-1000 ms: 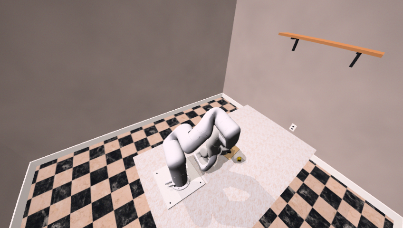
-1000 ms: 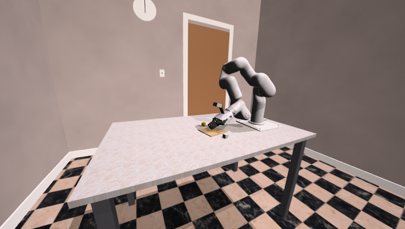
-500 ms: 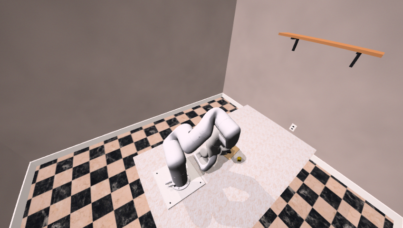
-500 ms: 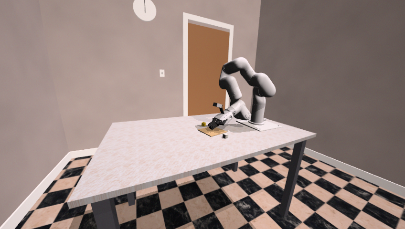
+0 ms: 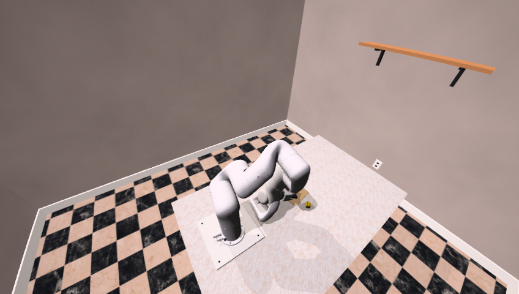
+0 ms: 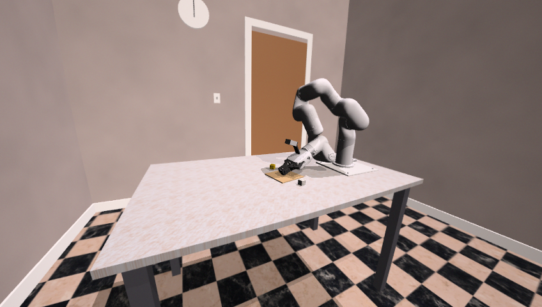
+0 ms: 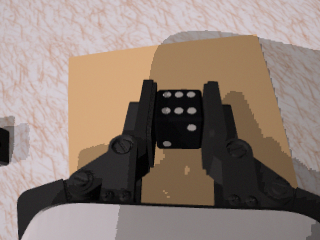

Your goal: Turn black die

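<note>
My gripper is now 10 mm short of the black die and 10 mm above it. From my hand the other things lie so: white die: 130 mm to the left, 30 mm behind, 20 mm below; tan mat: 30 mm below; yellow die: 120 mm to the right, 20 mm below, 10 mm ahead.
</note>
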